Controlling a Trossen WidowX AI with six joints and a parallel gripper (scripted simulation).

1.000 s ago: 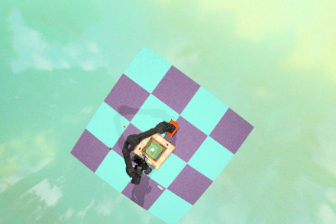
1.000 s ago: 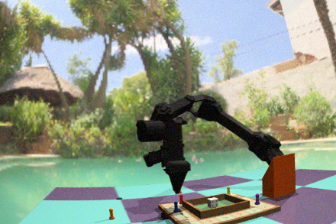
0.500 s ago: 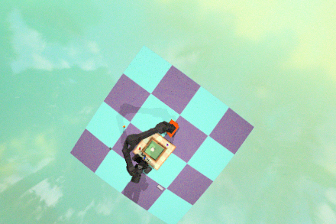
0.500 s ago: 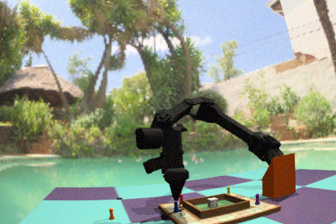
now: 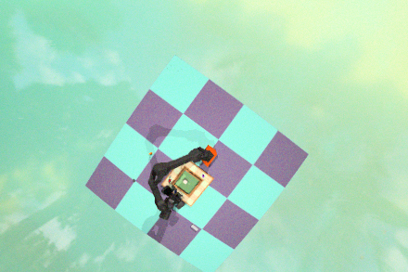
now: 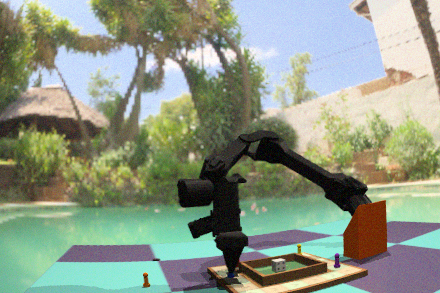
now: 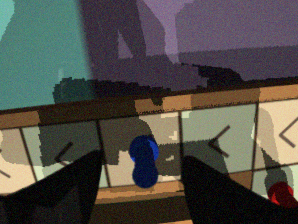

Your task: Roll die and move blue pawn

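The red pawn lies 9 cm to the right of my gripper tip and 4 cm behind it. Also, from my gripper tip: blue pawn: right at my gripper tip; then white die: 12 cm behind, 1 cm to the left; then green-floored tray: 12 cm behind, 2 cm to the left, 2 cm below.
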